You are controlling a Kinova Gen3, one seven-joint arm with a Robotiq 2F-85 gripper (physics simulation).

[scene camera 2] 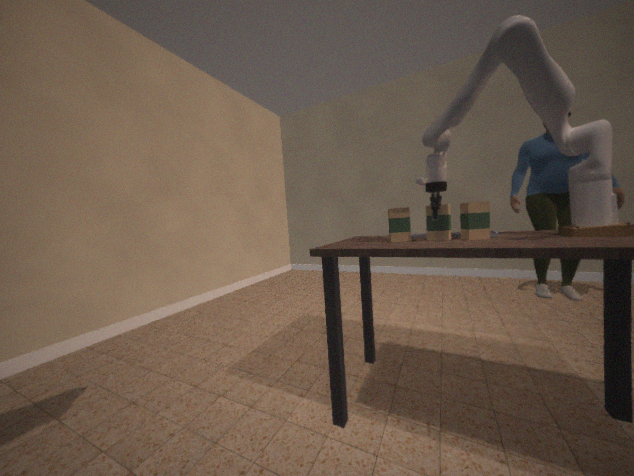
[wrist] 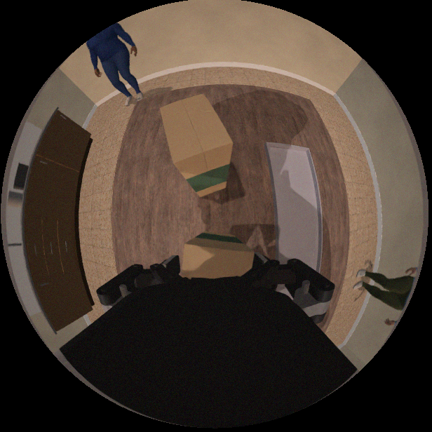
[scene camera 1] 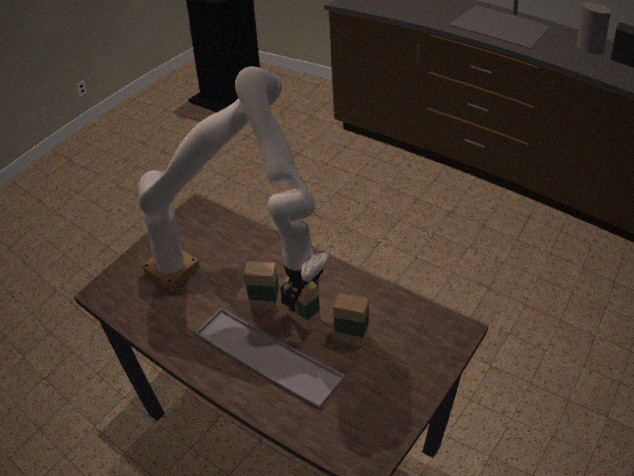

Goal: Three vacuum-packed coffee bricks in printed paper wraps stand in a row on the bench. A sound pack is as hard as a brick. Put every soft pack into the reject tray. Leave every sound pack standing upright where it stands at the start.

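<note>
Three tan coffee packs with green bands stand upright in a row: the one nearest the robot base, the middle pack and the far pack. My gripper is open, pointing down at the middle pack. Its fingers stand on either side of the pack's upper part, without gripping it. The wrist view shows the pack's top between them; its lower part is partly hidden. The reject tray lies flat in front of the row and holds no pack.
The packs and tray are on the brown wooden table. The robot base plate is at the table's other end. A person in a blue top stands beyond the table; another in dark blue shows in the wrist view.
</note>
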